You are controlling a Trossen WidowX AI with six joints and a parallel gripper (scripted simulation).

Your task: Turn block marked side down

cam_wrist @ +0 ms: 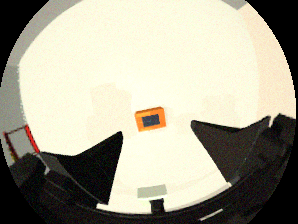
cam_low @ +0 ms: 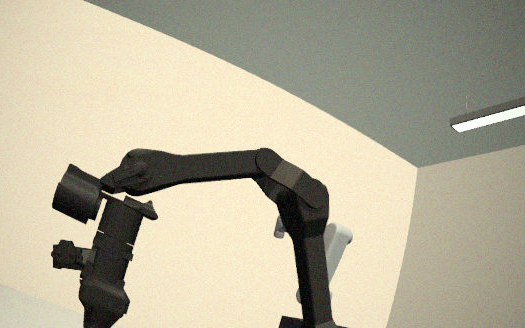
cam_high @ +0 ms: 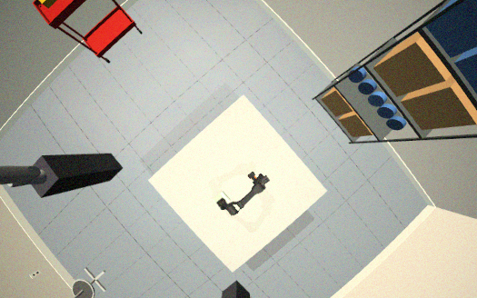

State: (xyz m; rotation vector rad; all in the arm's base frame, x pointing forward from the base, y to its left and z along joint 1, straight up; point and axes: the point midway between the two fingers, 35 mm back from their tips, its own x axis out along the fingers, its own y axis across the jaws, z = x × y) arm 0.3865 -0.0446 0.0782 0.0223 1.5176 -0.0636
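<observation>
Now: the orange block 7 cm below my gripper tip and 1 cm behind it.
</observation>
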